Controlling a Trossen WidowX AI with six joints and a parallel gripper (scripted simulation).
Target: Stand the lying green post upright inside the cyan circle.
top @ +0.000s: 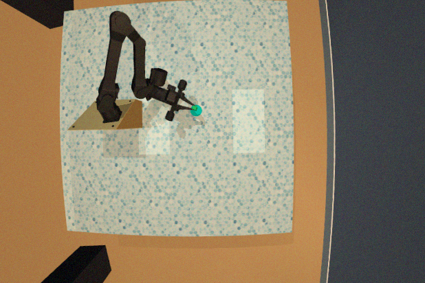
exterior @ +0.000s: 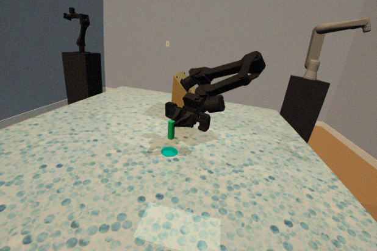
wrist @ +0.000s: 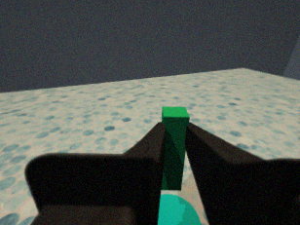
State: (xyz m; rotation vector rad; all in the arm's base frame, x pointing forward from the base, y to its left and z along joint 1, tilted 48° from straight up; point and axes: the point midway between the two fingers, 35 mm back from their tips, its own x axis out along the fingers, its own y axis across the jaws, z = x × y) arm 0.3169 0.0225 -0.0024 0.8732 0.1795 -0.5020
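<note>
Right now my gripper tip is 110 mm above the cyan circle. The rest, counted from my gripper tip: green post 20 mm below.
</note>
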